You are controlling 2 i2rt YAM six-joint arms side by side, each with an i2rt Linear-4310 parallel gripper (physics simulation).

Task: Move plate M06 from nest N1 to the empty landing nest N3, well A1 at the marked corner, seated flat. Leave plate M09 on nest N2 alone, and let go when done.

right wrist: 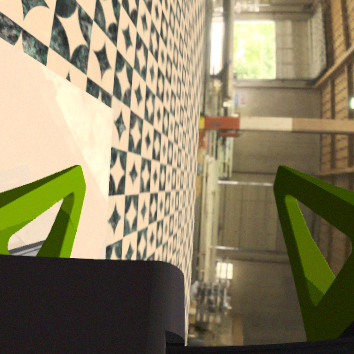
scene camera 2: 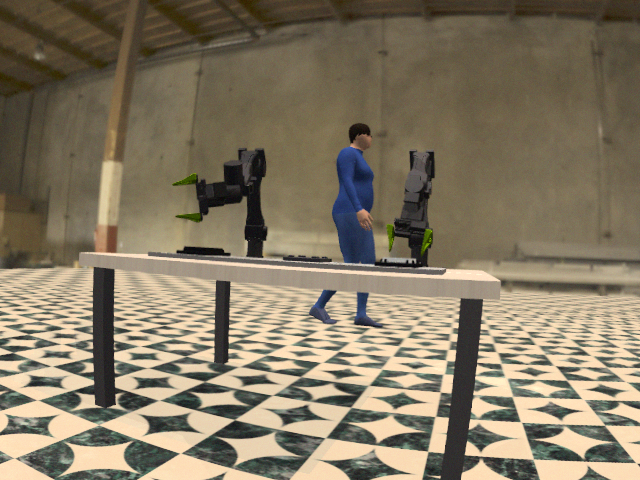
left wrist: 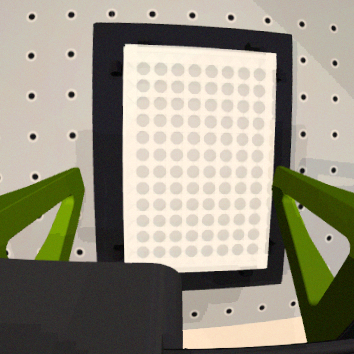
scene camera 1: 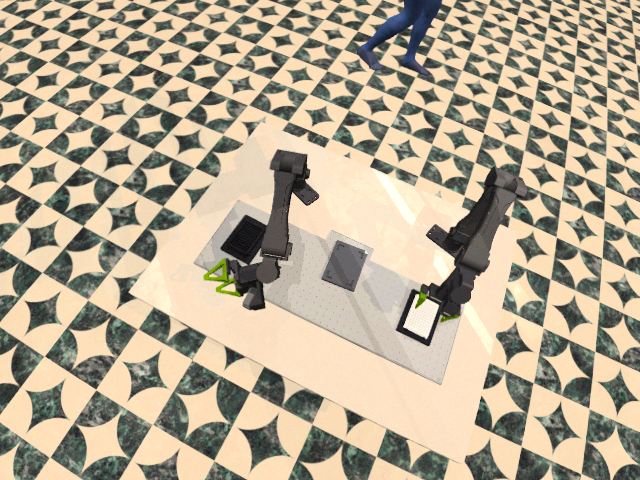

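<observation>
A white well plate (scene camera 1: 424,317) (scene camera 2: 398,260) (left wrist: 202,146) lies in a black nest (scene camera 1: 408,310) (left wrist: 107,150) at the right of the board. A black well plate (scene camera 1: 245,237) (scene camera 2: 203,250) sits at the board's left end. A grey nest with corner brackets (scene camera 1: 345,266) (scene camera 2: 307,258) stands bare between them. No plate or nest labels are legible. My left gripper (scene camera 1: 430,313) (scene camera 2: 406,252) (left wrist: 177,177) is open above the white plate, its fingertips near the two long sides and apart from it. My right gripper (scene camera 1: 210,284) (scene camera 2: 174,199) (right wrist: 179,175) is open and empty, raised and pointing sideways beyond the black plate.
The perforated board (scene camera 1: 315,304) (left wrist: 50,115) lies on the pale table (scene camera 1: 289,356) (scene camera 2: 289,275) (right wrist: 45,125) under all three stations. A person in blue (scene camera 1: 408,31) (scene camera 2: 354,186) stands on the floor behind the table.
</observation>
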